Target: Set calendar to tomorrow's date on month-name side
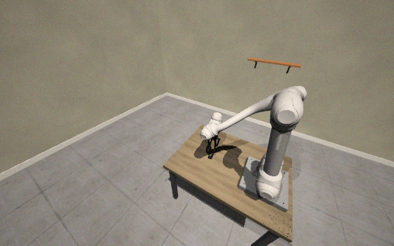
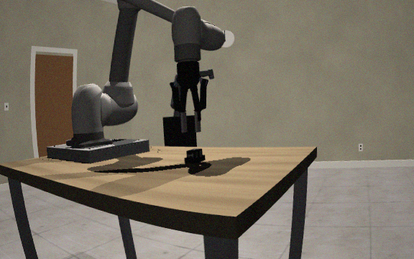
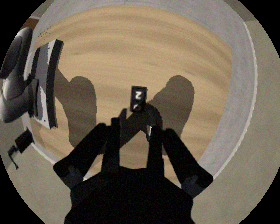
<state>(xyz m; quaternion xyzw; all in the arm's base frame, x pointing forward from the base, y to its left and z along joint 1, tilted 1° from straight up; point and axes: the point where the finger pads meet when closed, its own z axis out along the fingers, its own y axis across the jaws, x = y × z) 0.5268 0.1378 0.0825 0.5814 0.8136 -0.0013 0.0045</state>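
Right now my hand is 110 mm above the dark cube. Round my hand: dark calendar tray 120 mm below, 10 mm to the left, 10 mm behind.
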